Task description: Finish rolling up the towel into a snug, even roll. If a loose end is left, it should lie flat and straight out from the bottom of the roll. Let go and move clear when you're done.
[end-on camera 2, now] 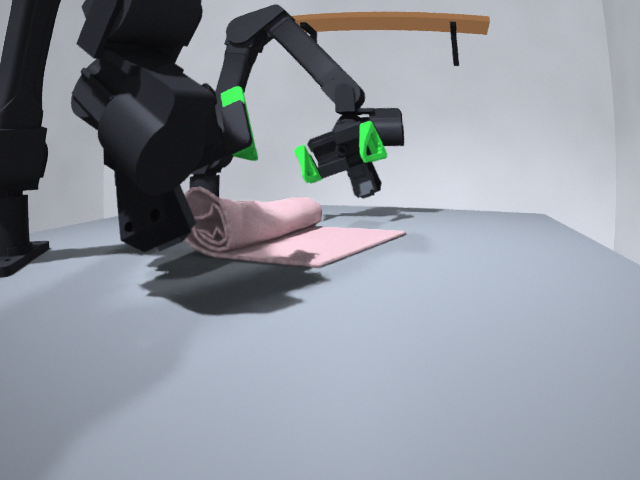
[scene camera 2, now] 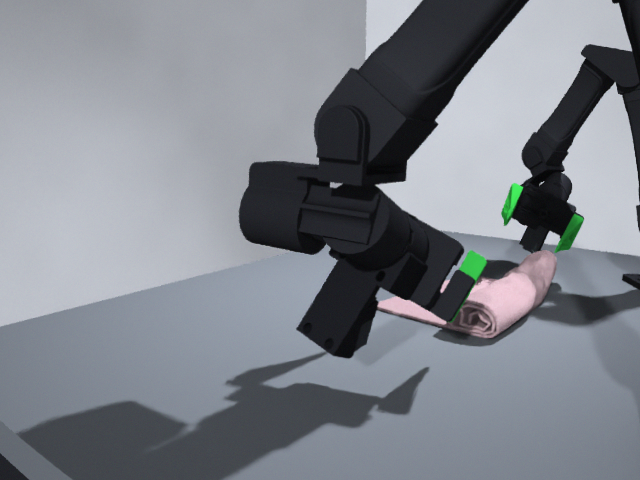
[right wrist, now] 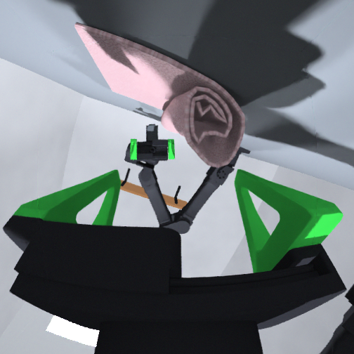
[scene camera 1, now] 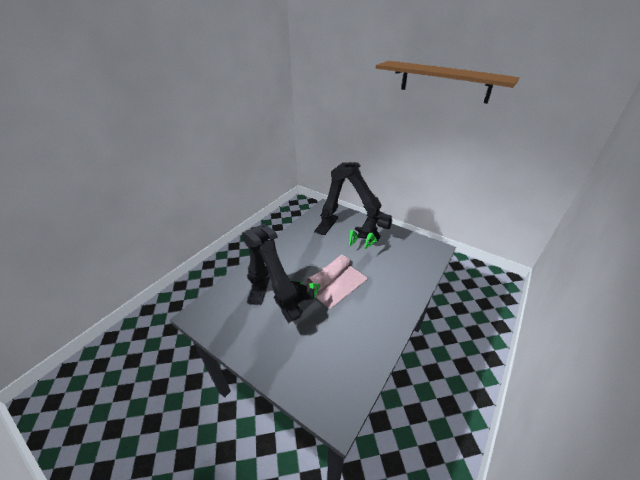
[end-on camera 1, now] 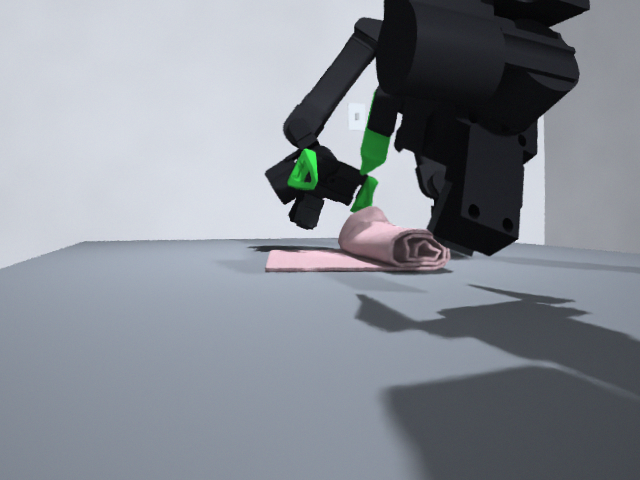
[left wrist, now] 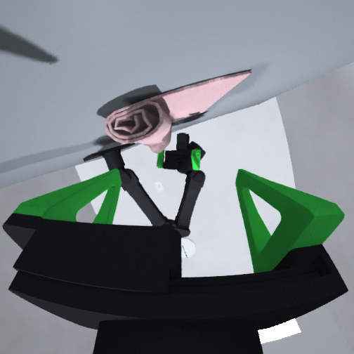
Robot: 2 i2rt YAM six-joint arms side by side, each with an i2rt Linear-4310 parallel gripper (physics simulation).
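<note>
A pink towel lies on the table, part rolled, part flat. The roll [scene camera 1: 330, 269] [scene camera 2: 506, 304] [end-on camera 1: 372, 240] [end-on camera 2: 268, 219] is thicker and taller at its right-gripper end. Its ends show loose spiral layers with folded hollows in the left wrist view [left wrist: 134, 122] and right wrist view [right wrist: 210, 125]. The flat end [scene camera 1: 345, 286] [end-on camera 1: 310, 260] [end-on camera 2: 330, 242] extends straight from under the roll. My left gripper [scene camera 1: 360, 244] [end-on camera 2: 342, 167] is open and empty, beyond and above one roll end. My right gripper [scene camera 2: 535, 235] [end-on camera 1: 330, 196] [right wrist: 177, 175] is open and empty, close above the taller end.
The grey table [scene camera 1: 377, 335] carries both arm bases behind the roll. A wooden shelf [scene camera 1: 447, 72] [end-on camera 2: 392, 21] is fixed high on the wall. Arm shadows fall on the table around the towel.
</note>
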